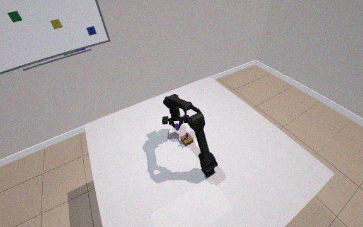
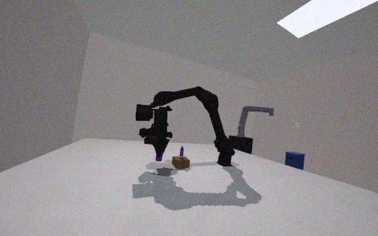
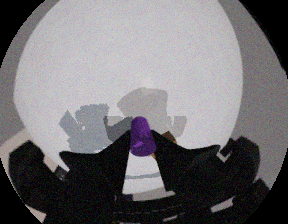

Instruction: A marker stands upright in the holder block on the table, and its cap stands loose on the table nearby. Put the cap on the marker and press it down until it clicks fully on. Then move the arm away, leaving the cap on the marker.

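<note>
Right now my gripper tip is 110 mm past the tan holder block, 30 mm above it and 20 mm to the left of it. The rest, counted from my gripper tip: purple cap (10 mm above).
</note>
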